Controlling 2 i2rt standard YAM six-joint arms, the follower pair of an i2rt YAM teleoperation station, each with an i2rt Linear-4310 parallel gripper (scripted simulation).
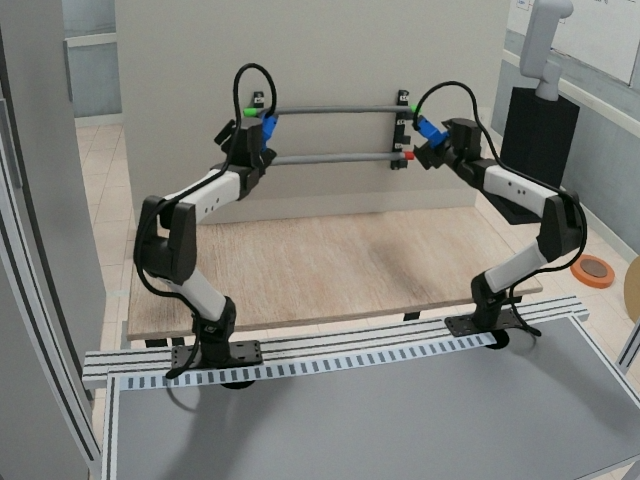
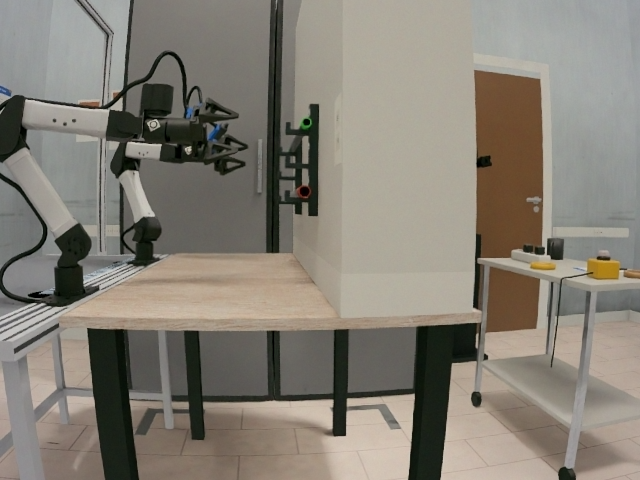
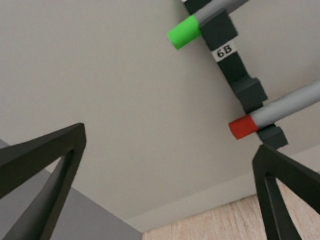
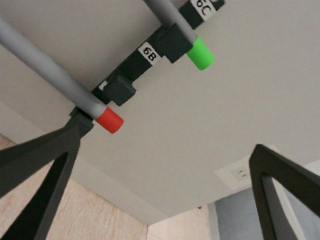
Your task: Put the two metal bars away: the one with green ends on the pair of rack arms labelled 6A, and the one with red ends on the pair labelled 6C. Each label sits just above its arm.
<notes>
I see my left gripper [image 3: 171,142], my right gripper [image 2: 238,133] and a beige wall panel [image 1: 176,72].
My right gripper shows as well in image 1 [image 1: 428,135] and in image 4 [image 4: 166,143]. The beige wall panel shows as well in image 2 [image 2: 403,199], in image 3 [image 3: 156,120] and in image 4 [image 4: 183,124].
</notes>
